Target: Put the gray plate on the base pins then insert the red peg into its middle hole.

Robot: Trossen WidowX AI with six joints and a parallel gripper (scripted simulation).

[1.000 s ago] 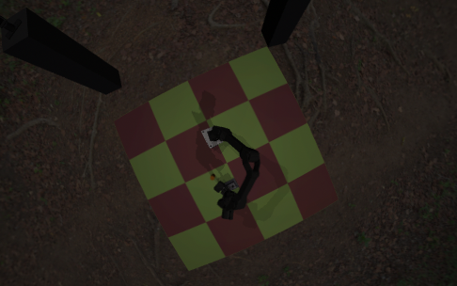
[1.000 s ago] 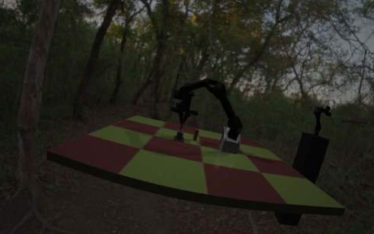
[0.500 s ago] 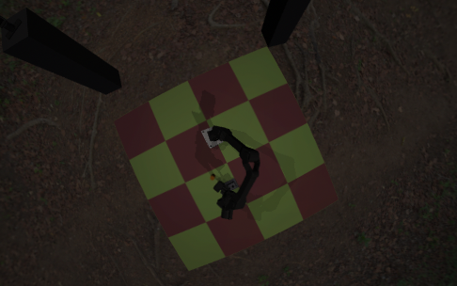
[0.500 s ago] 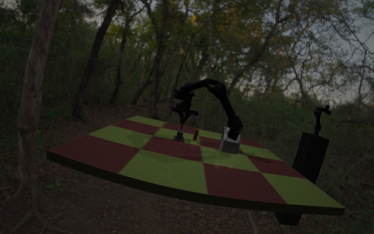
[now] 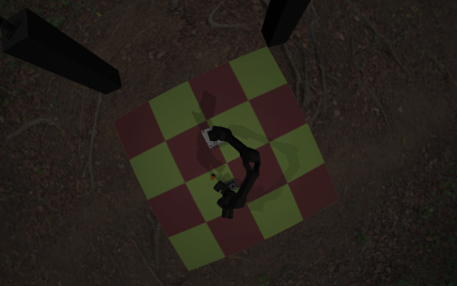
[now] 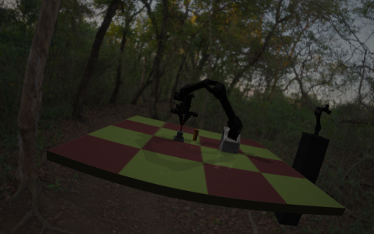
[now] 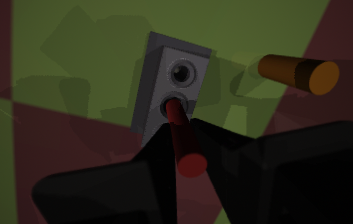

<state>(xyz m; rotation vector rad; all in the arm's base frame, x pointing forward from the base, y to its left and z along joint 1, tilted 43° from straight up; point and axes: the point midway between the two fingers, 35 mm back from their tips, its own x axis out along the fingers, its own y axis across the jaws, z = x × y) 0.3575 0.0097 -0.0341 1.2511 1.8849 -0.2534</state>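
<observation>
My gripper tip is now 60 mm above the gray plate. From my gripper tip the other things lie so: red peg (right at my gripper tip); orange peg (100 mm behind, 80 mm to the right, 60 mm below); gray slab (100 mm below).
</observation>
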